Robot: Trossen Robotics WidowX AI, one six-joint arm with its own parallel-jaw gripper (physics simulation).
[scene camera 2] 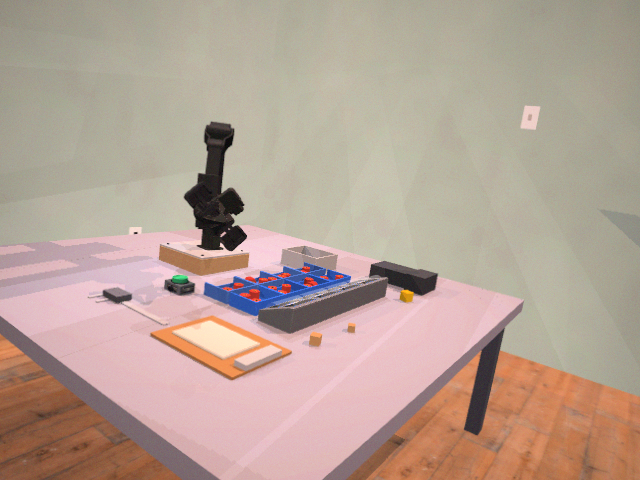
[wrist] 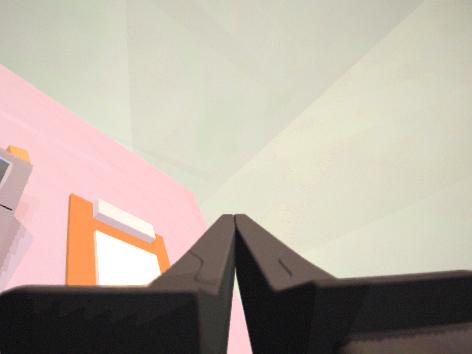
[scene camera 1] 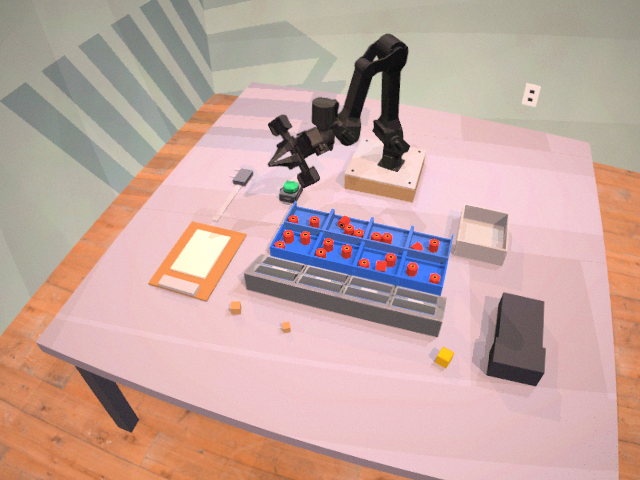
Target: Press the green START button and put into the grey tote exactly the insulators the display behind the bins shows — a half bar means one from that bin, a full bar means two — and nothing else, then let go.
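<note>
My gripper is shut and empty, tilted, in the air above and a little to the left of the green START button in scene camera 1. The green START button sits on a dark base on the table. Red insulators lie in the compartments of the blue bins. The grey tote stands to the right of the bins in scene camera 1; no insulator shows in it there. The display is a long grey housing with four windows; its bars cannot be read clearly.
An orange clipboard, a dark plug-like item with a pale strip, a black block, a yellow cube and two small orange cubes lie on the table.
</note>
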